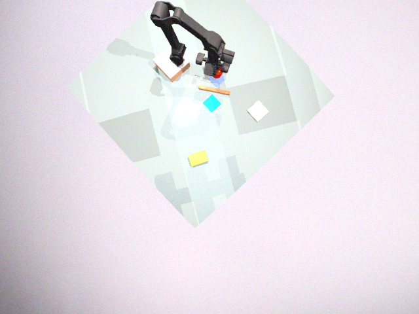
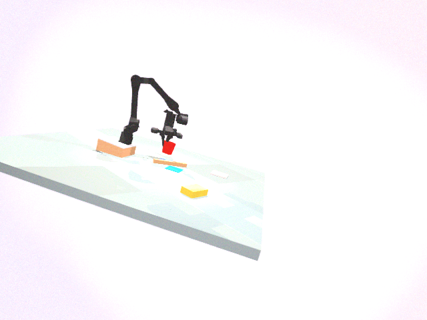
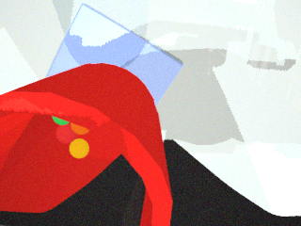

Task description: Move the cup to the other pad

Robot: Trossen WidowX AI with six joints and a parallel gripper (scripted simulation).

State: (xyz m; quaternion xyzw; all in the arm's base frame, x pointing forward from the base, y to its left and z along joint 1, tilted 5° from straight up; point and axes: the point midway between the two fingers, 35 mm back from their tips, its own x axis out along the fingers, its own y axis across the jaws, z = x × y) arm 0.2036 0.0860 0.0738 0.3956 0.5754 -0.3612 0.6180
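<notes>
The red cup is 30 mm ahead of my gripper tip and 10 mm to the left of it. The rest, counted from my gripper tip: yellow marble (30 mm ahead, 30 mm to the left, 20 mm below); blue pad (30 mm ahead, 10 mm to the left, 90 mm below); wooden bar (80 mm ahead, 60 mm to the right, 80 mm below).
</notes>
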